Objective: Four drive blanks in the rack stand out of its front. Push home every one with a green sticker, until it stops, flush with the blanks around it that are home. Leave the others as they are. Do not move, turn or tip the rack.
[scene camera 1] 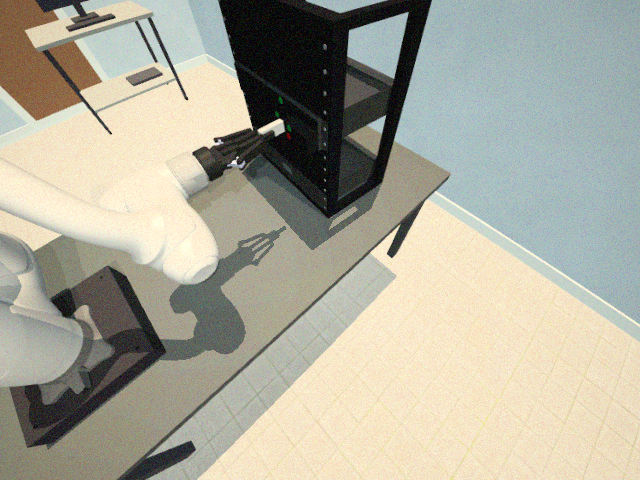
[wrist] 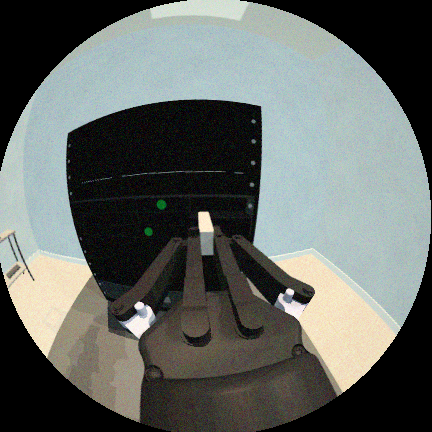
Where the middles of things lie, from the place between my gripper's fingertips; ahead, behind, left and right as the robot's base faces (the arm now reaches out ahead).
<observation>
Now: the black rack (scene camera 1: 295,68) 210 mm ahead of my hand, 110 mm to the left of it and 70 mm below it.
</observation>
